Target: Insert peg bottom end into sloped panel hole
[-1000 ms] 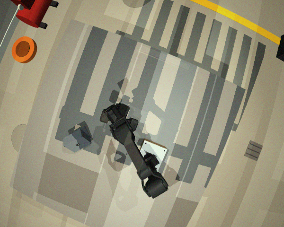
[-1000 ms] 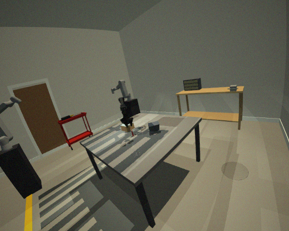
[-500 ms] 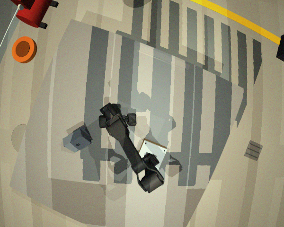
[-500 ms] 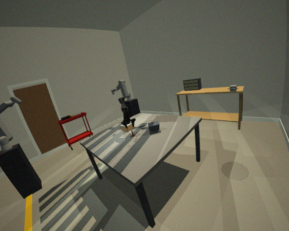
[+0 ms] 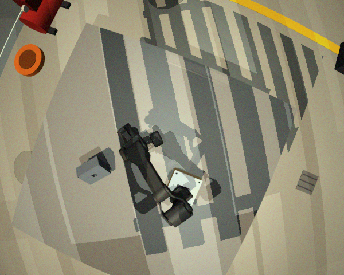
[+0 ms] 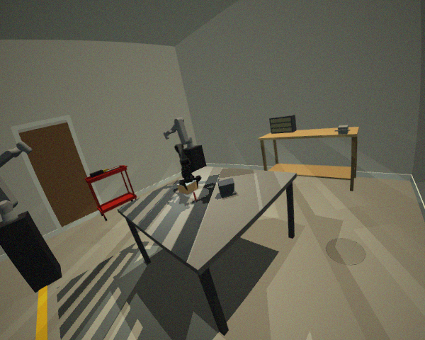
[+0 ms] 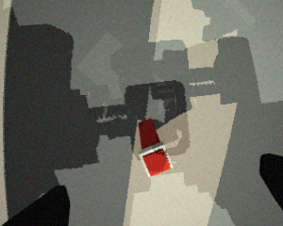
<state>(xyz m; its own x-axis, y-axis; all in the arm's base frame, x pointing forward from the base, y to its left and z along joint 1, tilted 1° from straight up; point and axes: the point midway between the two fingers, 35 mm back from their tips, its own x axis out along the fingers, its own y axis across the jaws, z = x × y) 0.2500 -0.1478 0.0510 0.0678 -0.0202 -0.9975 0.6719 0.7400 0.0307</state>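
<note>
Now: gripper tip 50 mm above the red square peg. Round my gripper tip: grey sloped panel: 220 mm to the left, 190 mm ahead, 40 mm below.
</note>
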